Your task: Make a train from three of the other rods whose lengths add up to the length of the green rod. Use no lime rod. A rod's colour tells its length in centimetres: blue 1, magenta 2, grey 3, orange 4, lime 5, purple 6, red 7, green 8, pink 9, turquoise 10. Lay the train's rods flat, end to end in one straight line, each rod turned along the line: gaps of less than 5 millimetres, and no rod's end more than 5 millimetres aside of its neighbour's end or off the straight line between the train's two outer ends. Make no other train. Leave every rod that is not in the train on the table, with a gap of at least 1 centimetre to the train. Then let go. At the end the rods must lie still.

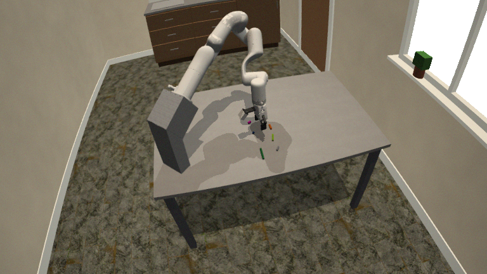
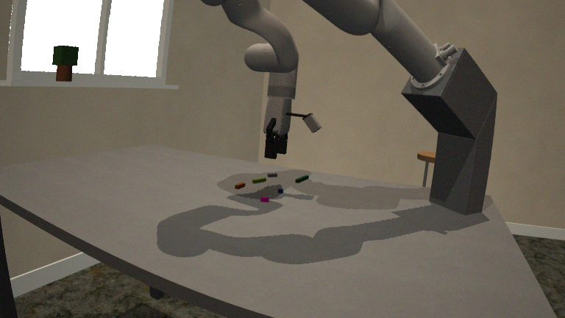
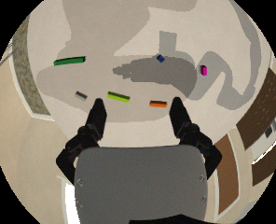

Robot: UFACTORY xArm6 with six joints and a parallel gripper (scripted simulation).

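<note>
Now: the grey rod 11 cm ahead of my hand, 10 cm to the right of it and 10 cm below it. Also, from my hand: lime rod (10 cm below, 7 cm ahead, 1 cm to the right); then blue rod (10 cm below, 5 cm behind, 2 cm to the left); then orange rod (10 cm below, 8 cm to the left, 4 cm ahead).
</note>
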